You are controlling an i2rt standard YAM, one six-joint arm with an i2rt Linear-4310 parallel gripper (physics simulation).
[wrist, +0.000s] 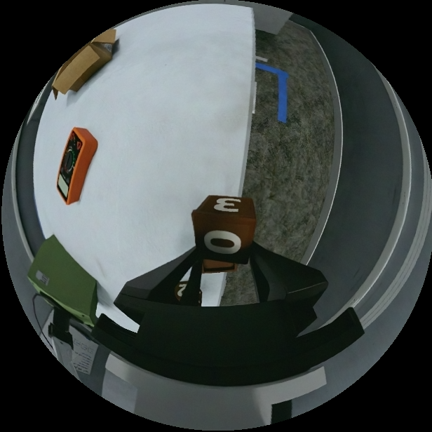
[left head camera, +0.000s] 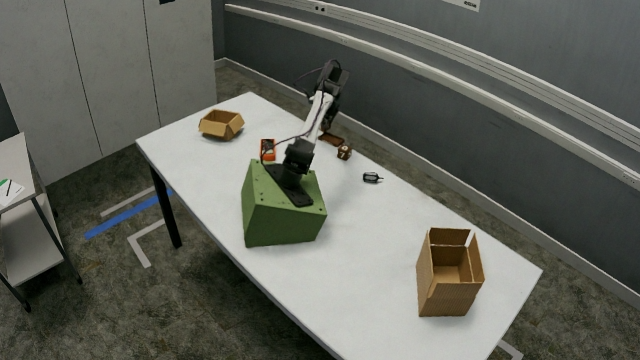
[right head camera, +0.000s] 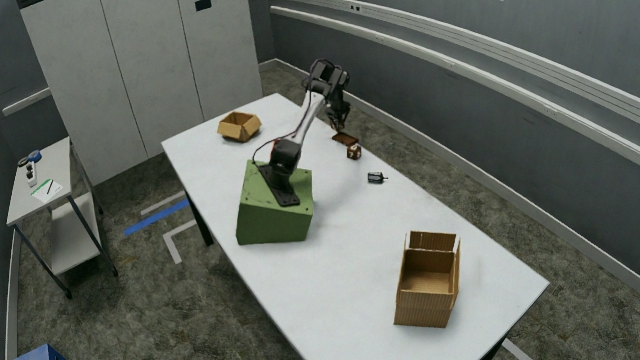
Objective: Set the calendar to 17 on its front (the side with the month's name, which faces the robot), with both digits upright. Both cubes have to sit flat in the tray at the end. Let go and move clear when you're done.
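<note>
My gripper (left head camera: 327, 125) (right head camera: 338, 124) (wrist: 223, 247) is shut on a brown cube (wrist: 225, 225), which shows a white 0 and a 3 in the wrist view. It holds the cube above the brown tray (left head camera: 332, 139) (right head camera: 346, 139) (wrist: 220, 266), near the far long edge of the table; the cube hides part of the tray in the wrist view. The other brown cube (left head camera: 344, 152) (right head camera: 354, 152) stands on the table beside the tray, with a 7 on one side in the left head view; its top digit is too small to read surely. The month's name does not show.
An orange multimeter (left head camera: 268, 150) (wrist: 77, 165) lies on the table. A small black object (left head camera: 371, 177) (right head camera: 376, 177) lies past the loose cube. An open cardboard box (left head camera: 221, 125) (right head camera: 239, 127) and a taller one (left head camera: 450, 280) (right head camera: 427, 285) stand on the table. The arm stands on a green block (left head camera: 280, 220) (right head camera: 274, 220).
</note>
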